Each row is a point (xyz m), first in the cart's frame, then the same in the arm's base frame.
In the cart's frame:
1: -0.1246 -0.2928 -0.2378
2: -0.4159 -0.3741 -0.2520
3: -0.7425 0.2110 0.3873
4: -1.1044 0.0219 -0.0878
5: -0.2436 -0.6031 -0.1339
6: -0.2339 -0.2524 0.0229
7: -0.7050 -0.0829 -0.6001
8: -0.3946 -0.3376 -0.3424
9: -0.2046 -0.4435 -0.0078
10: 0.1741 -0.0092 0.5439
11: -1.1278 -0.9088 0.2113
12: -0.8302 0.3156 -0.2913
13: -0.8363 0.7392 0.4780
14: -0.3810 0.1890 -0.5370
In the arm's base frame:
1: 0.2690 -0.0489 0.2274
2: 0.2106 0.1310 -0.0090
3: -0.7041 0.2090 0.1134
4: -0.3769 0.6706 -0.1557
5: 0.2993 -0.1503 -0.1043
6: 0.0047 -0.1120 0.1395
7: 0.2250 0.6557 0.1097
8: 0.2705 0.1845 0.0503
9: 0.1358 -0.1897 0.0166
10: -0.3678 -0.6118 0.4688
11: -0.1498 0.1408 -0.9457
12: -0.2628 0.7164 0.2776
13: -1.0758 0.4291 0.4441
14: 0.1619 0.4991 0.5026

